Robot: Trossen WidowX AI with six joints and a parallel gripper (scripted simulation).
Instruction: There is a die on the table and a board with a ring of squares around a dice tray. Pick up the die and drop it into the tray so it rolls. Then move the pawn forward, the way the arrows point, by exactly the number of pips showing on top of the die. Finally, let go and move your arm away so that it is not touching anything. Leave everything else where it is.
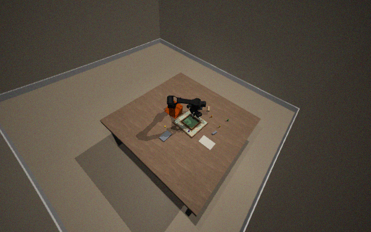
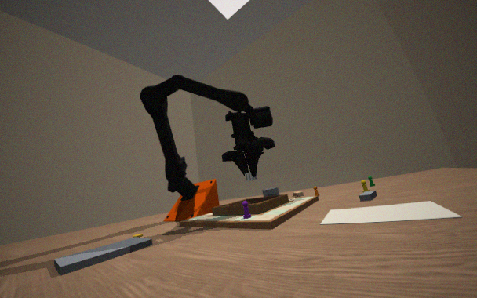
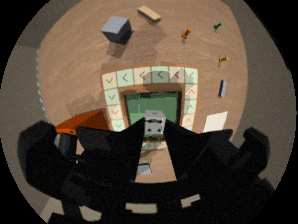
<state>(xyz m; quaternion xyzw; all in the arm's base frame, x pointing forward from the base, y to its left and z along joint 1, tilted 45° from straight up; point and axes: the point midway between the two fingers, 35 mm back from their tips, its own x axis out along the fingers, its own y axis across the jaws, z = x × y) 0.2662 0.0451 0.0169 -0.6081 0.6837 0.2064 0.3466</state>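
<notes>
My gripper tip is 150 mm to the left of the purple pawn, 70 mm above it and 60 mm short of it. Also, from my gripper tip: orange pawn (200 mm to the left, 140 mm ahead, 80 mm below); green dice tray (90 mm below, 30 mm to the right); white die (right at my gripper tip).
</notes>
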